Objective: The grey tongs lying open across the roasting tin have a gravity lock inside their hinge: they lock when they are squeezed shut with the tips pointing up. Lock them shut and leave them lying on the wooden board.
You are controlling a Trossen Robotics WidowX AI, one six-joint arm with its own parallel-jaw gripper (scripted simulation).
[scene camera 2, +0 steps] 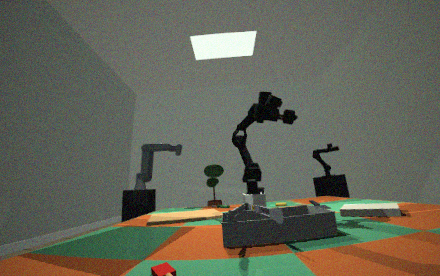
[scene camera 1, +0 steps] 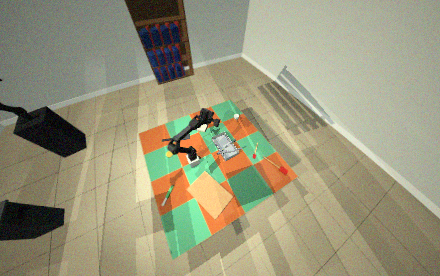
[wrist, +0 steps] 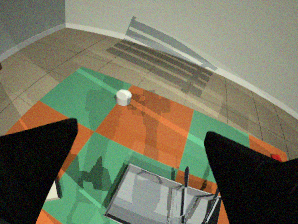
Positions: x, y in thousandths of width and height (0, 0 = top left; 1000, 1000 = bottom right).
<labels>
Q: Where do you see a wooden board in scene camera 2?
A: At 399, 788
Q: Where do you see a beige block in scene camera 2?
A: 874, 759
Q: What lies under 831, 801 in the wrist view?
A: My gripper.
</labels>
